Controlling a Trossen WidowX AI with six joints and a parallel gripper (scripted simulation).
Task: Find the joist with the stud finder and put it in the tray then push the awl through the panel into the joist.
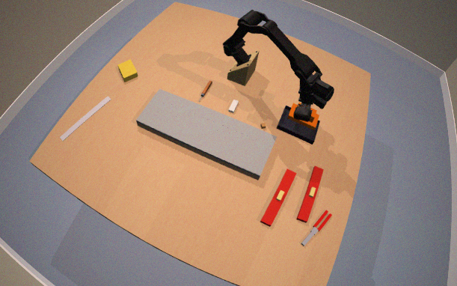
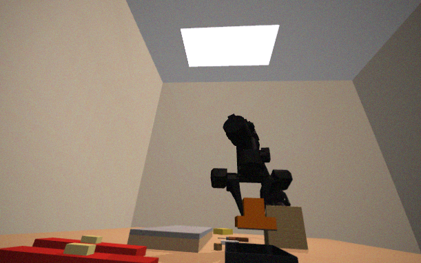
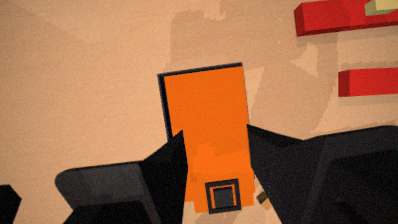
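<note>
Right now the square indicator is 40 mm to the right of my gripper tip and 30 mm above it. Also, from my gripper tip: brown cube 150 mm to the right, 80 mm below, 60 mm ahead; dark tray 70 mm below, 10 mm to the right; orange stud finder 20 mm to the right, 20 mm above.
</note>
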